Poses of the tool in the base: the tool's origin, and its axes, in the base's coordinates. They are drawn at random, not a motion.
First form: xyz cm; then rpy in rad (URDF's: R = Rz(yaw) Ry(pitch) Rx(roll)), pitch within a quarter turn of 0, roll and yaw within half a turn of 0.
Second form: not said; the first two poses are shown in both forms.
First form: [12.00 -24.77 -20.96 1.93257 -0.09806 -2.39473]
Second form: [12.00 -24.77 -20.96 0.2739 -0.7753 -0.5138 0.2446]
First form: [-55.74 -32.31 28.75 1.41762 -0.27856 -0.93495]
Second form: [-55.74 -32.31 28.75 0.5280 -0.3846 -0.2581 0.7118]
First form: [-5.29 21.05 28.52 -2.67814 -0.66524 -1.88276]
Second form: [-5.29 21.05 28.52 0.6022 -0.6995 0.3625 0.1291]
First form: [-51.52 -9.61 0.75 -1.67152 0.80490 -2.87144]
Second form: [-51.52 -9.61 0.75 0.1684 0.7117 -0.5723 0.3710]
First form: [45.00 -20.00 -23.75 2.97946 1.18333 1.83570]
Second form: [45.00 -20.00 -23.75 0.4667 0.6846 -0.2843 0.4824]
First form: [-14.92 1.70 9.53 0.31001 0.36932 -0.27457]
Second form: [-14.92 1.70 9.53 0.1752 0.1589 -0.1610 0.9582]
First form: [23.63 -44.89 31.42 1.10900 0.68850 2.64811]
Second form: [23.63 -44.89 31.42 -0.1572 0.5507 0.7326 0.3678]
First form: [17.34 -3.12 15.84 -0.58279 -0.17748 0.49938]
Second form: [17.34 -3.12 15.84 -0.2563 -0.1530 0.2111 0.9308]
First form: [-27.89 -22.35 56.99 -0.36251 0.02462 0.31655]
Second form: [-27.89 -22.35 56.99 -0.1799 -0.0165 0.1572 0.9709]
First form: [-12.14 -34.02 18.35 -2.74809 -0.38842 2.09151]
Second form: [-12.14 -34.02 18.35 -0.4497 -0.8516 0.0711 0.2599]
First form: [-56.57 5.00 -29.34 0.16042 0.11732 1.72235]
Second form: [-56.57 5.00 -29.34 0.0078 0.0988 0.7518 0.6519]
